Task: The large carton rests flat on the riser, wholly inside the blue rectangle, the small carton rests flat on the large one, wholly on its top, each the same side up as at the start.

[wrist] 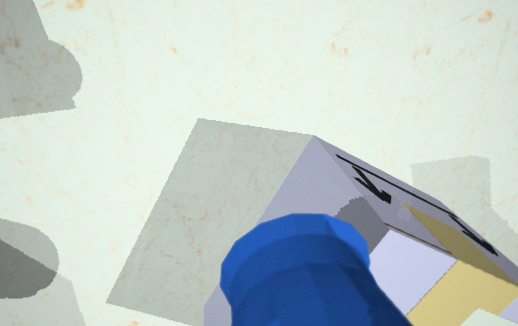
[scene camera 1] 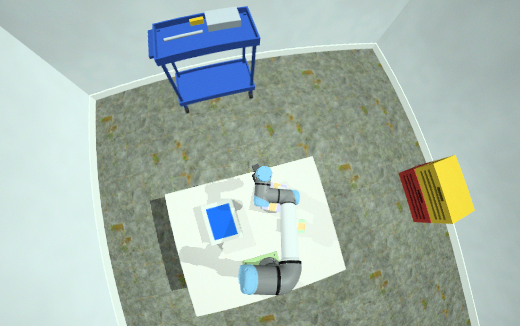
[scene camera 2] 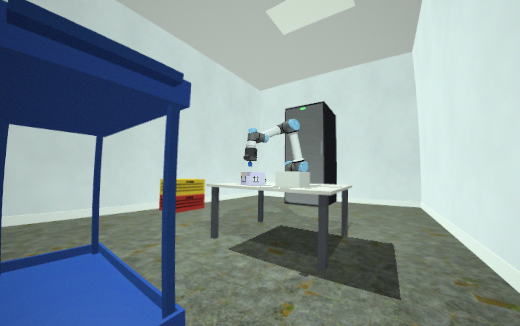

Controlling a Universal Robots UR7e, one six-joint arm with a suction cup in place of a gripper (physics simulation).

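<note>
The large lilac carton stands on the table, upright with its arrows pointing up and yellow tape on top; the arm partly hides it in scene camera 1. The small pale green carton with an orange stripe sits on the table beyond the forearm. The white riser carries the blue rectangle, which is bare. My gripper, a blue suction cup, is open and holds nothing. It hangs above the large carton with a gap between them; the arm hides it in scene camera 1.
The white table bears the arm's base and a green plate near it. A blue cart and stacked yellow and red crates stand away from the table. A dark cabinet stands behind the arm.
</note>
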